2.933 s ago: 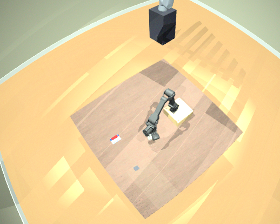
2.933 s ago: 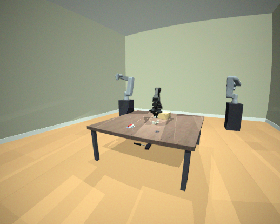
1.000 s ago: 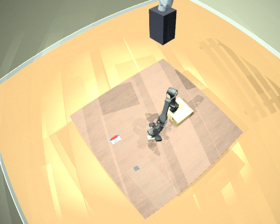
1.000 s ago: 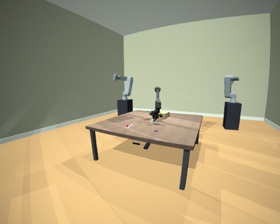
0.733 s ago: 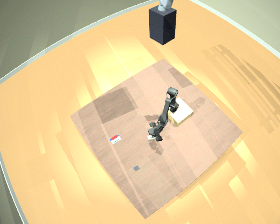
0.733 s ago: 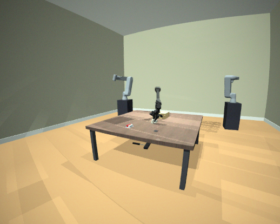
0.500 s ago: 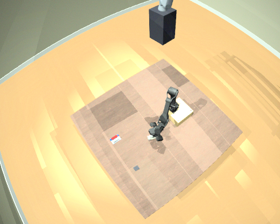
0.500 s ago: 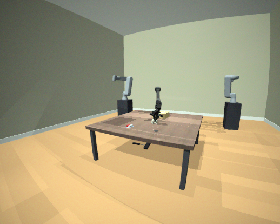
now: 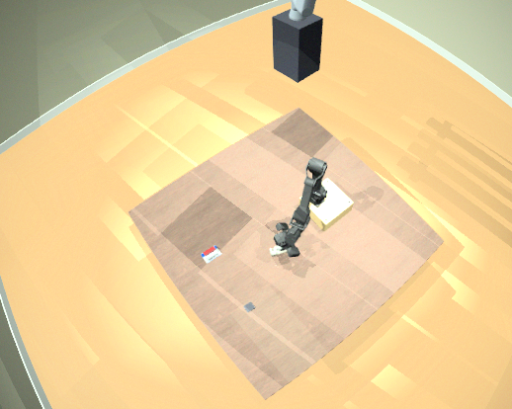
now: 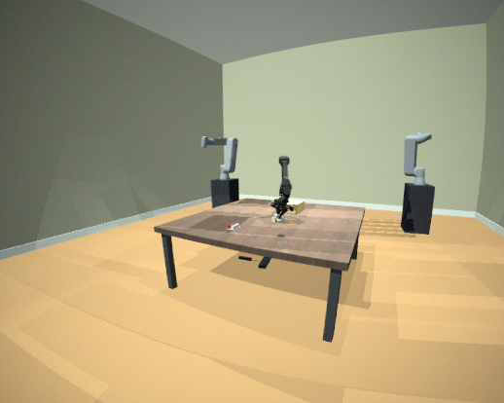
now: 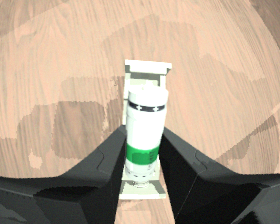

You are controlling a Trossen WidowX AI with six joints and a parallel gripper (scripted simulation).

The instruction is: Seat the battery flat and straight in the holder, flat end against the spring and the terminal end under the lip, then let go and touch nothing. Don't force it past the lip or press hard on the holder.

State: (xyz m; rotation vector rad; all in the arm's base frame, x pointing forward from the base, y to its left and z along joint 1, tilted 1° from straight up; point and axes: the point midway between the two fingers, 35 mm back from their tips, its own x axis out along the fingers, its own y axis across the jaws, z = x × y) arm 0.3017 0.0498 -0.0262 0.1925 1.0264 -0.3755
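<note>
My gripper tip is 10 mm below the battery. Round my gripper tip: dark square 320 mm ahead, 120 mm to the left, 20 mm below.
</note>
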